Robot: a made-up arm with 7 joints.
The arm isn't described. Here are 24 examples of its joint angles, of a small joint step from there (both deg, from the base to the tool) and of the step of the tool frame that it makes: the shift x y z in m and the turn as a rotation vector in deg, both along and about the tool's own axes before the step.
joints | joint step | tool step
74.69 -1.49 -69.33 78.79 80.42 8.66 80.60 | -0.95 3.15 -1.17 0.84 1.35 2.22 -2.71 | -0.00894 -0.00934 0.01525 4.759 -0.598 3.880
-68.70 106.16 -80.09 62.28 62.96 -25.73 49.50 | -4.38 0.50 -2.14 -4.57 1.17 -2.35 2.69 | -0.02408 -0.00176 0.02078 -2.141 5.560 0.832
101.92 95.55 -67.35 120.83 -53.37 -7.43 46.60 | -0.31 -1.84 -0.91 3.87 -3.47 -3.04 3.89 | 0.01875 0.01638 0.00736 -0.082 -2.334 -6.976
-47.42 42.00 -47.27 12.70 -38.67 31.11 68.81 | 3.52 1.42 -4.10 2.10 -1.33 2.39 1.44 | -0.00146 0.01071 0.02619 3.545 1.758 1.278
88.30 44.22 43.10 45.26 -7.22 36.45 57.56 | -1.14 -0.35 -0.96 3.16 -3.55 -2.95 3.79 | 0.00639 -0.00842 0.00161 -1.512 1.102 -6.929
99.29 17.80 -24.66 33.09 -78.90 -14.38 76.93 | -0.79 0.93 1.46 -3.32 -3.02 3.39 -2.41 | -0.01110 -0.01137 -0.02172 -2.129 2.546 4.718
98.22 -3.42 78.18 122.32 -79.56 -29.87 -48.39 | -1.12 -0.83 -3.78 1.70 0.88 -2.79 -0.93 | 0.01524 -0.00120 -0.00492 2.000 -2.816 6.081
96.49 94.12 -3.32 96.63 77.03 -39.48 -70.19 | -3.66 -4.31 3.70 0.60 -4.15 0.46 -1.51 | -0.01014 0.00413 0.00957 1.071 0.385 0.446
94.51 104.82 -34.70 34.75 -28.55 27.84 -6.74 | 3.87 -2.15 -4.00 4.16 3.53 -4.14 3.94 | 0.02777 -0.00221 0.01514 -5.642 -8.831 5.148
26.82 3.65 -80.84 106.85 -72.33 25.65 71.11 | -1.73 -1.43 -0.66 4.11 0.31 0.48 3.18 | 0.01471 0.00365 0.02199 0.264 -4.475 0.127
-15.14 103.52 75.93 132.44 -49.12 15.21 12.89 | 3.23 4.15 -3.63 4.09 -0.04 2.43 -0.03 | 0.02234 0.02171 0.00231 4.925 -3.994 -0.592
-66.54 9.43 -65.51 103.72 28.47 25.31 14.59 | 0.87 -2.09 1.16 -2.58 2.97 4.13 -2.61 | 0.00348 0.00883 -0.00572 2.450 2.964 3.852
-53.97 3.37 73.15 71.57 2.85 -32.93 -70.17 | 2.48 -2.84 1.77 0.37 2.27 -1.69 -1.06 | -0.00509 0.00889 0.01200 5.050 4.108 1.510
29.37 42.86 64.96 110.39 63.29 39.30 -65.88 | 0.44 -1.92 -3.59 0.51 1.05 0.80 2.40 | -0.01729 -0.00794 0.00256 -4.684 3.727 -2.294
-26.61 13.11 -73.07 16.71 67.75 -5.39 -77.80 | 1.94 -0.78 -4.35 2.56 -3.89 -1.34 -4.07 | 0.01565 -0.00624 0.01868 -0.101 -8.171 1.790
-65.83 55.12 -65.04 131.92 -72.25 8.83 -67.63 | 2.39 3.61 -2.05 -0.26 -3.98 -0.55 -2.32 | -0.00503 0.00428 0.00942 -0.170 -6.467 -0.940
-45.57 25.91 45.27 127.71 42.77 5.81 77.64 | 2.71 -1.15 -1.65 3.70 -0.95 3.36 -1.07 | 0.01364 -0.00298 -0.01654 -1.291 -1.196 -0.657
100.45 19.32 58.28 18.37 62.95 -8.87 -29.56 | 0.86 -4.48 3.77 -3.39 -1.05 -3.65 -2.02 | -0.03893 0.03392 -0.00411 7.917 2.191 1.726
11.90 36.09 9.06 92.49 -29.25 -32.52 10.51 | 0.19 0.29 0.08 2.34 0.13 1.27 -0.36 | 0.00839 0.00884 -0.00438 1.464 -0.692 -0.997
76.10 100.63 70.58 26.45 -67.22 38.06 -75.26 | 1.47 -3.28 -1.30 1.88 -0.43 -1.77 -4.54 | -0.00359 -0.00026 0.01935 3.298 -1.191 1.744
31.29 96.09 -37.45 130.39 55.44 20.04 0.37 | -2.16 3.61 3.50 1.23 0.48 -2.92 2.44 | 0.00448 0.00244 0.00741 -1.605 -1.652 -2.672
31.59 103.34 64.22 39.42 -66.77 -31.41 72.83 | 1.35 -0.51 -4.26 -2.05 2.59 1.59 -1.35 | 0.00265 -0.00578 -0.01654 -1.231 -1.423 1.556
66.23 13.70 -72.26 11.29 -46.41 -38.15 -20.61 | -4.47 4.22 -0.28 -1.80 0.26 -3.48 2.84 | -0.01090 -0.04820 0.03805 -8.856 0.636 4.134
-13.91 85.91 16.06 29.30 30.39 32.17 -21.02 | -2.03 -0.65 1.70 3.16 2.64 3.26 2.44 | 0.00665 -0.00876 0.00915 -5.618 1.498 0.598
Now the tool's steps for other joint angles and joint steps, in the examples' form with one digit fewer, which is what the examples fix.
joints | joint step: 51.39 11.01 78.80 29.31 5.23 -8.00 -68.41 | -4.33 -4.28 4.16 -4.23 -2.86 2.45 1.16
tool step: -0.0563 0.0372 -0.0305 4.00 2.40 -11.16
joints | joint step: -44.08 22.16 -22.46 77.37 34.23 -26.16 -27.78 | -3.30 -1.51 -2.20 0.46 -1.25 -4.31 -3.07
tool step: -0.0183 -0.0075 0.0262 1.35 0.16 1.72
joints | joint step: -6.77 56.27 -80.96 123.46 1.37 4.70 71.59 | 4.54 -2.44 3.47 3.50 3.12 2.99 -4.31
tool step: 0.0290 0.0133 0.0272 8.91 0.85 -4.19
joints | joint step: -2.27 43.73 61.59 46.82 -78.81 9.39 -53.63 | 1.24 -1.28 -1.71 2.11 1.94 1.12 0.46
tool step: 0.0138 0.0053 0.0004 0.18 1.62 2.12
